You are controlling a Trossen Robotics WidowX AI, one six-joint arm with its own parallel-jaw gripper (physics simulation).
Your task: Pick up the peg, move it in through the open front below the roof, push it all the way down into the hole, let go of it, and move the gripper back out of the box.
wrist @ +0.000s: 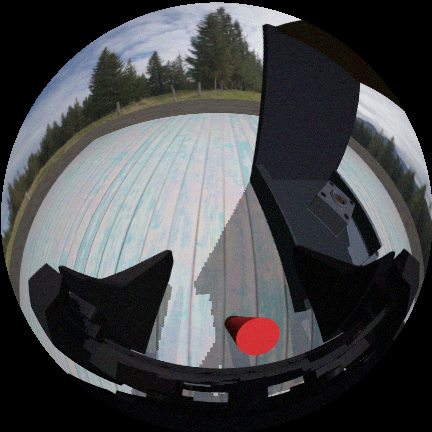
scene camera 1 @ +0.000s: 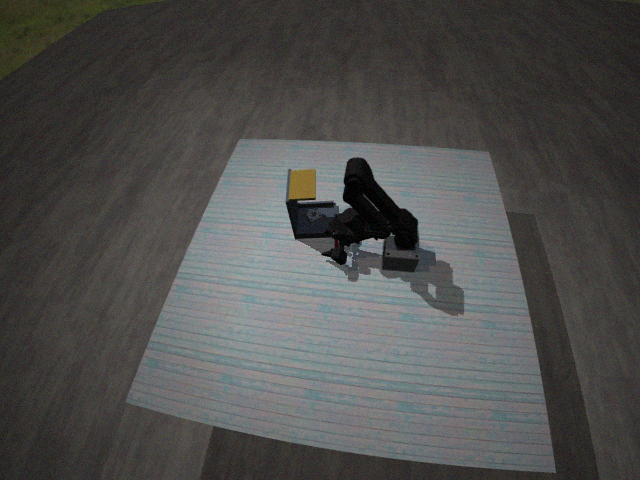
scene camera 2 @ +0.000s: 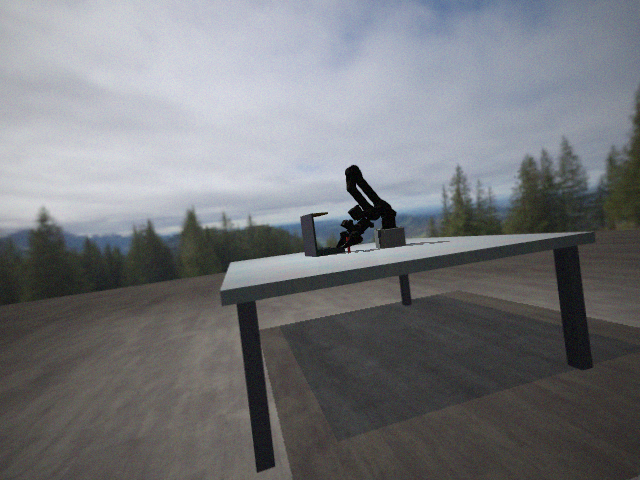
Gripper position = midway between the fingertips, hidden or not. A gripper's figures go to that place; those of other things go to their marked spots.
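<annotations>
So there's a red peg (wrist: 253, 335) that's 0.05 m from the lens, and then there's my gripper (wrist: 234, 255), which is 0.10 m from the lens.
</annotations>
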